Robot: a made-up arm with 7 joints. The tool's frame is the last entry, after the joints.
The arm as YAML. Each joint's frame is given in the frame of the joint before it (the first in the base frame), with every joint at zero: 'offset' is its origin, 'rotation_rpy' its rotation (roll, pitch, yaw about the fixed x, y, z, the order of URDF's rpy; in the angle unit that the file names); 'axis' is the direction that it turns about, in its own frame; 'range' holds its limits. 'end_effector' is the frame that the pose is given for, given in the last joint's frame.
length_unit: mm
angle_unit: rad
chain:
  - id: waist
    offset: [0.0, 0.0, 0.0]
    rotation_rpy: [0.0, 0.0, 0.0]
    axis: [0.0, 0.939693, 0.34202]
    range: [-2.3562, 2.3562]
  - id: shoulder
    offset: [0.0, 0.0, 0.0]
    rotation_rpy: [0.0, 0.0, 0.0]
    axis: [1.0, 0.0, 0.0]
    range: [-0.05, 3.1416]
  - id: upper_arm
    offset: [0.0, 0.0, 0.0]
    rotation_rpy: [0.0, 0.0, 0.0]
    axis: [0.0, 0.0, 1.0]
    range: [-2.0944, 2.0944]
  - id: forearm
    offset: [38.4, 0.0, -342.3]
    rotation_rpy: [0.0, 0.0, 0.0]
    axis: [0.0, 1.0, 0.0]
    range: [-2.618, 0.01]
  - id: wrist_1
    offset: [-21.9, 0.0, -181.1]
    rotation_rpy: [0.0, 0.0, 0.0]
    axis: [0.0, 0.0, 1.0]
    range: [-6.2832, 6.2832]
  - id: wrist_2
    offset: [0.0, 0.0, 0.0]
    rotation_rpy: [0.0, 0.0, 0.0]
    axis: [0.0, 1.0, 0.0]
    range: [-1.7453, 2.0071]
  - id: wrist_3
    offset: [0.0, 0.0, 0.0]
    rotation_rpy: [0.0, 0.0, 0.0]
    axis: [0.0, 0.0, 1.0]
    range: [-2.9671, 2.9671]
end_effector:
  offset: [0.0, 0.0, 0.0]
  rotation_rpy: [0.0, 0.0, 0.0]
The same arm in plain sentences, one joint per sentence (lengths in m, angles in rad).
The arm has seven revolute joints in a row. What follows holds with every joint at zero, and every direction is one of the base frame's. The first joint lies at the same point as the base frame's origin and rotates about the direction (0, 0.9397, 0.342), from -2.3562 to 2.3562 rad. The second joint lies at the same point as the first joint and rotates about +x, from -0.05 to 3.1416 rad. The third joint lies at the same point as the second joint and rotates about +z, from -2.0944 to 2.0944 rad. The fourth joint lies 0.0384 m along +x and 0.3423 m along -z from the third joint and rotates about +y, from -2.618 to 0.01 rad. The fifth joint lies 0.0219 m along -x and 0.1811 m along -z from the fourth joint and rotates about +z, from -6.2832 to 6.2832 rad. The sixth joint lies at the same point as the fifth joint and rotates about +y, from -1.7453 to 2.0071 rad. The seventh joint lies at the same point as the sixth joint and rotates about +z, from -2.9671 to 2.9671 rad. The tool frame, which is the frame that the pose is given for, lies at the same point as the seventh joint; its axes are parallel to the base frame's.
